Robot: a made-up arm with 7 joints. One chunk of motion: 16 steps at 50 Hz.
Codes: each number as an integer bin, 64 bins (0 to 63) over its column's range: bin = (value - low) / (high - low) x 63, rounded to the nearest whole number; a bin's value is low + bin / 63 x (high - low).
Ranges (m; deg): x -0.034..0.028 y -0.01..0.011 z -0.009..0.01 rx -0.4..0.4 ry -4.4..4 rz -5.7..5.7
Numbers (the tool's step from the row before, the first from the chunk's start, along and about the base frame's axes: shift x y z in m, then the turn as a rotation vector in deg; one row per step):
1: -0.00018 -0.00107 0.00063 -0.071 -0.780 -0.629
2: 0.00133 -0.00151 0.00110 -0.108 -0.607 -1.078
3: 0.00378 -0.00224 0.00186 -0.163 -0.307 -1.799
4: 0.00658 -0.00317 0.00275 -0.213 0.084 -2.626
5: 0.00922 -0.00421 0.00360 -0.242 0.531 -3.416
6: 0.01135 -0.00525 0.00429 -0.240 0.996 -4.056
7: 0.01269 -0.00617 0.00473 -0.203 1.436 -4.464
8: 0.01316 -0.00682 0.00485 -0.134 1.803 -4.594
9: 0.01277 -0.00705 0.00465 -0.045 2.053 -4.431
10: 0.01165 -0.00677 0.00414 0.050 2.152 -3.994
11: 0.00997 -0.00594 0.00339 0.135 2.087 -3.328
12: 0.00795 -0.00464 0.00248 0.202 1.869 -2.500
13: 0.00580 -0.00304 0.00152 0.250 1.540 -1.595
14: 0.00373 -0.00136 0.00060 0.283 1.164 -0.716
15: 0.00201 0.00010 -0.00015 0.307 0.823 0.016
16: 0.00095 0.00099 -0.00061 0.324 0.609 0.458
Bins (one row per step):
1: 34 27 32 26 27 28
2: 36 25 33 23 28 26
3: 38 23 36 19 31 22
4: 41 20 39 15 34 17
5: 44 17 42 12 37 13
6: 46 14 44 13 40 9
7: 47 11 46 16 44 7
8: 48 10 46 21 47 6
9: 48 9 45 28 48 7
10: 46 10 44 35 49 9
11: 45 12 41 42 49 13
12: 43 16 38 47 47 18
13: 40 21 35 51 45 23
14: 38 26 32 54 42 28
15: 37 30 29 56 39 32
16: 36 33 28 57 38 34

